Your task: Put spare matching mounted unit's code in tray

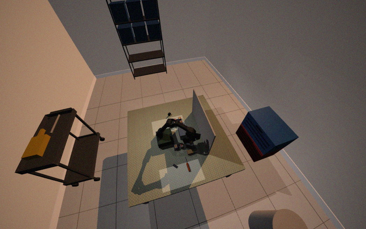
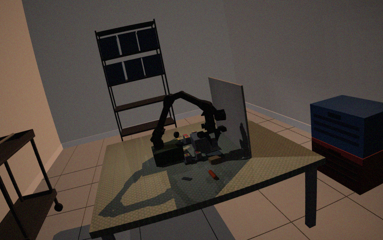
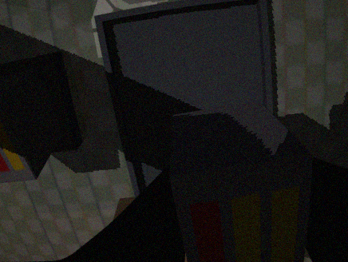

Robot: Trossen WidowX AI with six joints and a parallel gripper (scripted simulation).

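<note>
My gripper tip is now 8 cm above the grey tray and 1 cm past it. The rest, counted from my gripper tip: grey mounted unit 18 cm to the left, 8 cm behind, 3 cm below; then spare block 2 cm above; then brown block 9 cm to the right, 7 cm below, 2 cm behind.
</note>
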